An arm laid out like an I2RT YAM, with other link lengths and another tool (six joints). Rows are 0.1 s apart.
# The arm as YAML. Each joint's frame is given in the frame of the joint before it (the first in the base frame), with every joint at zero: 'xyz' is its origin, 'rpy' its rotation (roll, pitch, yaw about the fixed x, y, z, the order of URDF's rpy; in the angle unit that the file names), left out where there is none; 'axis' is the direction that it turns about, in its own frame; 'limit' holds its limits. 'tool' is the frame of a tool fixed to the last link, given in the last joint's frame.
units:
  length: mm
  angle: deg
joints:
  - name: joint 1
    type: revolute
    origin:
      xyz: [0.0, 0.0, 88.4]
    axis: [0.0, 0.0, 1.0]
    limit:
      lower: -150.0
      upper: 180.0
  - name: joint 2
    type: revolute
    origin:
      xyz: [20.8, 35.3, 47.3]
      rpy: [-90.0, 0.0, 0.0]
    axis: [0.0, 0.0, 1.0]
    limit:
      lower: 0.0
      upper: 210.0
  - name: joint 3
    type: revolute
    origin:
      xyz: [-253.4, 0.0, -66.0]
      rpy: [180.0, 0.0, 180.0]
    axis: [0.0, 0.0, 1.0]
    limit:
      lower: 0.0
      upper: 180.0
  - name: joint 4
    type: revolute
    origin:
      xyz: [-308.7, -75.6, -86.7]
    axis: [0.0, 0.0, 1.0]
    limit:
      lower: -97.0
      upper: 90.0
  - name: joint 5
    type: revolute
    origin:
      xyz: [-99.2, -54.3, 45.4]
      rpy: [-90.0, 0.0, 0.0]
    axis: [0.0, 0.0, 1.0]
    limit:
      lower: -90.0
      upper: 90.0
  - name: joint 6
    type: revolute
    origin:
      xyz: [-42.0, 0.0, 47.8]
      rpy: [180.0, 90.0, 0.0]
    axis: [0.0, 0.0, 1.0]
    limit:
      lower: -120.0
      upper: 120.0
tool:
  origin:
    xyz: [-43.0, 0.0, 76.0]
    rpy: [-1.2, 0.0, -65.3]
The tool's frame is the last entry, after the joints.
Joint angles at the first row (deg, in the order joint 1, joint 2, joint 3, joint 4, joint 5, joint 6):
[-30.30 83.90 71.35 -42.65 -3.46 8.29]
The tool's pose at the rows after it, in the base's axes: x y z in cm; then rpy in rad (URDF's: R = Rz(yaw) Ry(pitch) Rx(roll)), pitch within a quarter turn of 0, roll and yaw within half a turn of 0:
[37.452 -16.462 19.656 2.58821 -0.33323 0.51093]
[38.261 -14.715 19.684 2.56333 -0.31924 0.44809]
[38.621 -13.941 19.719 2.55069 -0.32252 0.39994]
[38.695 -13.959 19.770 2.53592 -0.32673 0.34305]
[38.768 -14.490 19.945 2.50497 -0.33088 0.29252]
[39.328 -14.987 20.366 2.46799 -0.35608 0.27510]
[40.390 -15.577 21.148 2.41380 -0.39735 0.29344]
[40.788 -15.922 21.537 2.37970 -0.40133 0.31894]
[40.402 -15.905 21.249 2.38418 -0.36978 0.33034]
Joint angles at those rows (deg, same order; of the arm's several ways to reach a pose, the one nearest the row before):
[-25.72 83.90 71.35 -42.11 3.46 14.46]
[-21.91 83.90 71.35 -42.17 9.21 20.05]
[-20.21 83.90 71.35 -42.24 12.21 23.75]
[-19.70 83.90 71.35 -42.26 14.89 26.87]
[-19.70 83.90 71.35 -41.67 17.87 29.10]
[-19.70 83.90 71.35 -39.64 19.51 30.06]
[-19.70 83.90 71.35 -35.84 20.29 29.50]
[-19.70 83.90 71.35 -34.04 20.77 28.01]
[-19.70 83.99 71.35 -35.07 20.95 26.74]

